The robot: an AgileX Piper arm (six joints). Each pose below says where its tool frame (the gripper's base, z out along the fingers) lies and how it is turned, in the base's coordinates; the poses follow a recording.
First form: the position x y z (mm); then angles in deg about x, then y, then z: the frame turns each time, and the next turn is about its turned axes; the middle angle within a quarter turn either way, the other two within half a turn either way.
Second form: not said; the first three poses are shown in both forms.
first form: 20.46, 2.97, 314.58, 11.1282, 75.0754, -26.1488
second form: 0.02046, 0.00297, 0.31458, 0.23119, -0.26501, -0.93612, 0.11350, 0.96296, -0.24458
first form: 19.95, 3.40, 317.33, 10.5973, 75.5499, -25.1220
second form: 0.01995, 0.00340, 0.31733, 0.22593, -0.25606, -0.93989, 0.10594, 0.96557, -0.23760
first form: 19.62, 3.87, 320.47, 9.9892, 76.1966, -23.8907
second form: 0.01962, 0.00387, 0.32047, 0.21815, -0.24483, -0.94471, 0.09663, 0.96868, -0.22873
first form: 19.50, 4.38, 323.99, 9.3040, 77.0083, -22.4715
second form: 0.01950, 0.00438, 0.32399, 0.20774, -0.23162, -0.95037, 0.08593, 0.97213, -0.21814
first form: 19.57, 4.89, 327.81, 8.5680, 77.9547, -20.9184
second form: 0.01957, 0.00489, 0.32781, 0.19493, -0.21695, -0.95652, 0.07451, 0.97569, -0.20612
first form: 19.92, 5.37, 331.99, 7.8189, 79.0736, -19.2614
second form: 0.01992, 0.00537, 0.33199, 0.17894, -0.20071, -0.96317, 0.06253, 0.97931, -0.19246
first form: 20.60, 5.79, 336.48, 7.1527, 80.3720, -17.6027
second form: 0.02060, 0.00579, 0.33648, 0.15942, -0.18305, -0.97009, 0.05058, 0.98288, -0.17715
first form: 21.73, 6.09, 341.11, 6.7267, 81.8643, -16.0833
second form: 0.02173, 0.00609, 0.34111, 0.13598, -0.16371, -0.97709, 0.03921, 0.98637, -0.15981
